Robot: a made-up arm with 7 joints. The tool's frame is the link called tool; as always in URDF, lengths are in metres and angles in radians.
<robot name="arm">
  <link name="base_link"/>
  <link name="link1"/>
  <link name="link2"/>
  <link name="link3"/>
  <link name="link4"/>
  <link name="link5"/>
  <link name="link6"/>
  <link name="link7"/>
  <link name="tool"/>
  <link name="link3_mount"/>
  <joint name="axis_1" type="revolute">
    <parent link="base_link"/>
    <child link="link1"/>
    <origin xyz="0.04 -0.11 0.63" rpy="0 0 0"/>
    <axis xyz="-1 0 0"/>
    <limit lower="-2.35" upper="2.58"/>
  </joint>
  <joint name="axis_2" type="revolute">
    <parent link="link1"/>
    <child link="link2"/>
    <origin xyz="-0.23 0.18 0.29" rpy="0 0 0"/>
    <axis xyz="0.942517 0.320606 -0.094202"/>
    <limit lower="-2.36" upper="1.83"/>
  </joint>
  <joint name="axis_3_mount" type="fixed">
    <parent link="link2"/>
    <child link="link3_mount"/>
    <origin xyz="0.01 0.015 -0.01" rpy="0 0 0"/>
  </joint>
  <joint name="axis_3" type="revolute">
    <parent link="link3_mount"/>
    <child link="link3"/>
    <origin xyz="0.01 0.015 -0.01" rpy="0 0 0"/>
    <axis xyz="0 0 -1"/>
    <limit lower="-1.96" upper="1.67"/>
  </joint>
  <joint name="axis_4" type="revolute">
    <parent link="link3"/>
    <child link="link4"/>
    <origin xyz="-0.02 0.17 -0.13" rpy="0 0 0"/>
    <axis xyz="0 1 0"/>
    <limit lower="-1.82" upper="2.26"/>
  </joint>
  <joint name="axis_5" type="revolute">
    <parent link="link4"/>
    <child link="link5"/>
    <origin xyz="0.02 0.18 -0.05" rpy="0 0 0"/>
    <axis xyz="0 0 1"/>
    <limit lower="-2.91" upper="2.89"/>
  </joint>
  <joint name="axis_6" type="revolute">
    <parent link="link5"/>
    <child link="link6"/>
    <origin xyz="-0.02 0 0.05" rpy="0 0 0"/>
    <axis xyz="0 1 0"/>
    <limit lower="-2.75" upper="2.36"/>
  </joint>
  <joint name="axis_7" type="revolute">
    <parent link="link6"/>
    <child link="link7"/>
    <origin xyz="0.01 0.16 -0.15" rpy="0 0 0"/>
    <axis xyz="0 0 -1"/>
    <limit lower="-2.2" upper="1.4"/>
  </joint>
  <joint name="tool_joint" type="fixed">
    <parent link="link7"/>
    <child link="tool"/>
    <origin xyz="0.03 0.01 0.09" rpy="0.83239 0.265 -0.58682"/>
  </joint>
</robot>
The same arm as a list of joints. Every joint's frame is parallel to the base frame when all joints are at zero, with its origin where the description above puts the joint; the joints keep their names.
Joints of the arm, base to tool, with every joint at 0 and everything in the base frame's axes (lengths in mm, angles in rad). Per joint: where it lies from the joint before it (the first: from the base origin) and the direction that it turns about. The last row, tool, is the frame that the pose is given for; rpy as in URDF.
axis_1: axis -x origin 40 -110 630
axis_2: axis 0.942517 0.320606 -0.094202 origin -230 180 290
axis_3: axis -z origin 20 30 -20
axis_4: axis +y origin -20 170 -130
axis_5: axis +z origin 20 180 -50
axis_6: axis +y origin -20 0 50
axis_7: axis -z origin 10 160 -150
tool: origin 30 10 90 rpy 0.8324 0.265 -0.5868
Joint limits (rad, base to tool): -2.35..2.58 -2.36..1.83 -1.96..1.67 -1.82..2.26 -2.91..2.89 -2.75..2.36 -2.2..1.4

